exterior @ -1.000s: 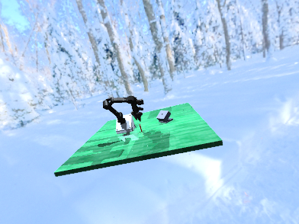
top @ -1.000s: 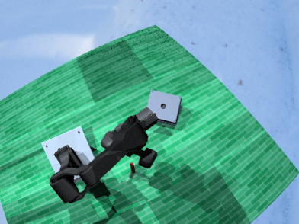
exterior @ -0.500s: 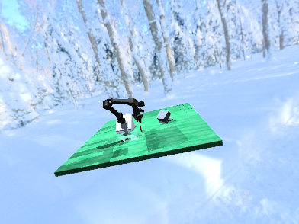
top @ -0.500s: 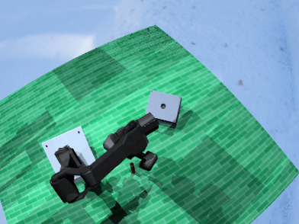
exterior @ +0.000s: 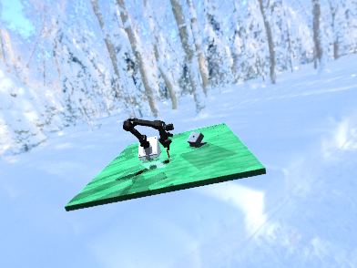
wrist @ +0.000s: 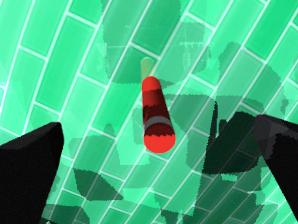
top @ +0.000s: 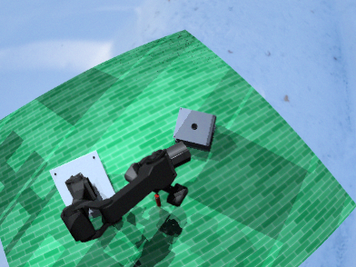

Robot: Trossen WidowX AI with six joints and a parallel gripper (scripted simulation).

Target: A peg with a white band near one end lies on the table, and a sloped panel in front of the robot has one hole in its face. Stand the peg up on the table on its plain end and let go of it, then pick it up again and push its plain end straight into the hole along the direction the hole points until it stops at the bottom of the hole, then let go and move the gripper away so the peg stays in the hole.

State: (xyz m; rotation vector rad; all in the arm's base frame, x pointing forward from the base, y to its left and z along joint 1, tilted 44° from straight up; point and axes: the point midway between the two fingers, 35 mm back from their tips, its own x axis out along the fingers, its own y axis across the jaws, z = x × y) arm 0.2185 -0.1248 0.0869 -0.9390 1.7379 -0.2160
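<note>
My gripper tip is now 20 mm above the red peg. Also, from my gripper tip: grey sloped panel: 250 mm ahead, 160 mm to the left, 10 mm below.
</note>
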